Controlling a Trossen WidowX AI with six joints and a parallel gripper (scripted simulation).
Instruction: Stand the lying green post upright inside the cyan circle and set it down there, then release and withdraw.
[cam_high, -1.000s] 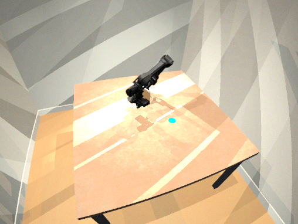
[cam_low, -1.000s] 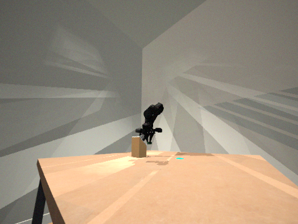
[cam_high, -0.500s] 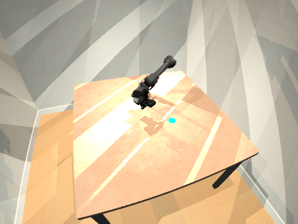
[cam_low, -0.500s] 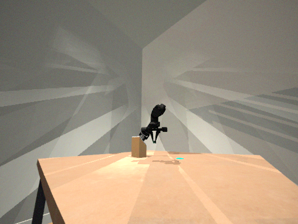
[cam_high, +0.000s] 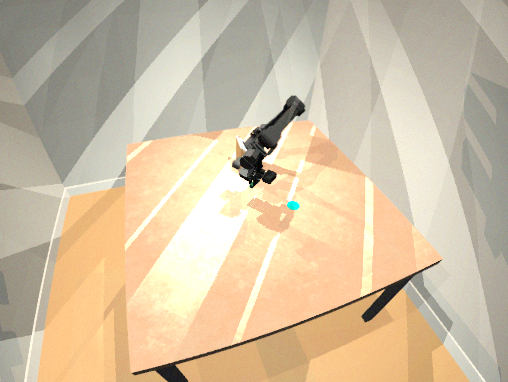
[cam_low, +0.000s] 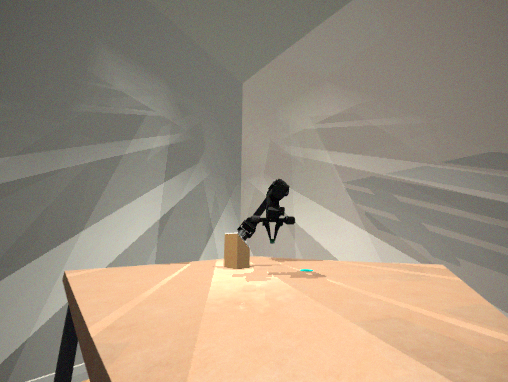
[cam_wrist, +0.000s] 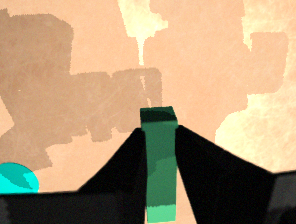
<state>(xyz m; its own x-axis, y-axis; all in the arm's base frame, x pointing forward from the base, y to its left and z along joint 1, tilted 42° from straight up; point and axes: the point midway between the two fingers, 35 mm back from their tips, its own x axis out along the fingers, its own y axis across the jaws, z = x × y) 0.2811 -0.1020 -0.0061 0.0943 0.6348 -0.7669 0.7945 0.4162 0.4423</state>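
Right now my gripper tip is 20 cm to the right of the cyan circle, 14 cm above it and 5 cm short of it. From my gripper tip the other things lie so: green post (2 cm to the left, 1 cm behind).
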